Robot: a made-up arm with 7 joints. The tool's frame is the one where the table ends. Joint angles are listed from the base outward.
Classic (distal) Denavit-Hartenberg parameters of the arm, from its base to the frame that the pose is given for. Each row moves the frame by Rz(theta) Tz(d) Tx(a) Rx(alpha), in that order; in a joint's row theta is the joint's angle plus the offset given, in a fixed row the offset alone. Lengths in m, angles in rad.
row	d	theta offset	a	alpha
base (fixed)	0	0	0	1.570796
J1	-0.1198	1.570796	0	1.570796
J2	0	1.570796	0	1.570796
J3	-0.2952	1.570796	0	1.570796
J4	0	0	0	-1.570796
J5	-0.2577	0	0	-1.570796
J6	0	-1.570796	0	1.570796
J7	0	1.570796	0	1.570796
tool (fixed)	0	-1.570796	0	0
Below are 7 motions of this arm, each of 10 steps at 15 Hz.
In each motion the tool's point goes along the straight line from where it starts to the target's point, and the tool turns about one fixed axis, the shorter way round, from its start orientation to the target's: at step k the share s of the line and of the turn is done. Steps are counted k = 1, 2, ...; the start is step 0. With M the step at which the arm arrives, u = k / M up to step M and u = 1 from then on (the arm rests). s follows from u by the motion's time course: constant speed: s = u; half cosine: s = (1 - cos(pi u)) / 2; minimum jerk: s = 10 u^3 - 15 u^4 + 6 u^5.
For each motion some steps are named. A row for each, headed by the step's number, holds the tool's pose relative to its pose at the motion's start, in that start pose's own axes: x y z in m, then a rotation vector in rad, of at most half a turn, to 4 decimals.
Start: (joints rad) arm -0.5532 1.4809 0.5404 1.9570 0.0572 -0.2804 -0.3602
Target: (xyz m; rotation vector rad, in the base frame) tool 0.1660 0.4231 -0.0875 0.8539 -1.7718 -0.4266
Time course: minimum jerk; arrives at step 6
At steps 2, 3, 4, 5, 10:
2: -0.0102 -0.0032 0.0258 0.0543 0.1243 0.0789
3: -0.0242 -0.0077 0.0616 0.1294 0.2961 0.1879
4: -0.0383 -0.0121 0.0973 0.2045 0.4679 0.2969
5: -0.0467 -0.0148 0.1187 0.2496 0.5712 0.3624
10: -0.0485 -0.0154 0.1231 0.2588 0.5922 0.3757

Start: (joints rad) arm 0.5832 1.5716 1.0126 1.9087 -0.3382 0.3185 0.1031
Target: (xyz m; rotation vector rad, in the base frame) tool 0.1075 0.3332 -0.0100 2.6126 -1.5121 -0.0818
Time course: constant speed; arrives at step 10
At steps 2, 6, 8, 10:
2: 0.0062 -0.0202 0.0513 -0.0322 0.0037 -0.0402
6: 0.0185 -0.0607 0.1540 -0.0967 0.0112 -0.1206
8: 0.0247 -0.0809 0.2053 -0.1289 0.0150 -0.1608
10: 0.0308 -0.1011 0.2566 -0.1611 0.0187 -0.2010

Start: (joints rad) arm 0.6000 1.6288 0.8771 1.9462 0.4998 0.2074 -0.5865
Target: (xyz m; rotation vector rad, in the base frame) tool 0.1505 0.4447 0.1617 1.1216 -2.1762 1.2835
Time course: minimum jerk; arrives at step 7
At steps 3, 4, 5, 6, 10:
3: -0.0624 -0.0088 0.0442 0.1255 0.3471 -0.0166
4: -0.1072 -0.0150 0.0760 0.2157 0.5964 -0.0284
5: -0.1451 -0.0204 0.1029 0.2918 0.8070 -0.0385
6: -0.1657 -0.0232 0.1175 0.3333 0.9215 -0.0439
10: -0.1697 -0.0238 0.1203 0.3412 0.9435 -0.0450

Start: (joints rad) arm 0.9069 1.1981 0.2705 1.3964 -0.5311 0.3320 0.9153
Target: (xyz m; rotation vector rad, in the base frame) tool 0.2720 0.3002 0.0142 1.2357 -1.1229 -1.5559
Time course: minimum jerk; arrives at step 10
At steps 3, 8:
3: 0.0163 -0.0329 0.0032 -0.0414 -0.1004 -0.1091
8: 0.0943 -0.1902 0.0187 -0.2392 -0.5802 -0.6302

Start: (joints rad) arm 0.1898 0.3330 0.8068 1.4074 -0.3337 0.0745 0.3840
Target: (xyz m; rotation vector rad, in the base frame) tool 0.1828 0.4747 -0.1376 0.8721 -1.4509 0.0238
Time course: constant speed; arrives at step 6
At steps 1, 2, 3, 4, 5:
1: 0.0068 0.0181 0.0000 0.0168 -0.0180 -0.0150
2: 0.0137 0.0362 0.0000 0.0336 -0.0361 -0.0299
3: 0.0205 0.0543 0.0001 0.0505 -0.0541 -0.0449
4: 0.0273 0.0724 0.0001 0.0673 -0.0722 -0.0599
5: 0.0342 0.0905 0.0001 0.0841 -0.0902 -0.0748

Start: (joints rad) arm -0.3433 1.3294 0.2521 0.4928 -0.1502 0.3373 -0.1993
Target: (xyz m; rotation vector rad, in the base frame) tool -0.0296 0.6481 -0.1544 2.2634 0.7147 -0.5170
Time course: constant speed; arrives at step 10
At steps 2, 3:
2: -0.0205 -0.0092 -0.0001 0.1391 0.0583 -0.1124
3: -0.0307 -0.0139 -0.0001 0.2087 0.0875 -0.1686

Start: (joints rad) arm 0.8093 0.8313 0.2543 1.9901 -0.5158 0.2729 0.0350
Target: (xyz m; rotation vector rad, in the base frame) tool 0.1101 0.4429 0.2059 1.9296 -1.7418 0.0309
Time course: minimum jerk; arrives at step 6
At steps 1, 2, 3, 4, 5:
1: -0.0037 0.0058 -0.0024 0.0016 0.0104 -0.0080
2: -0.0220 0.0341 -0.0141 0.0094 0.0615 -0.0475
3: -0.0523 0.0813 -0.0336 0.0224 0.1465 -0.1131
4: -0.0827 0.1285 -0.0531 0.0354 0.2315 -0.1787
5: -0.1009 0.1569 -0.0648 0.0432 0.2826 -0.2182

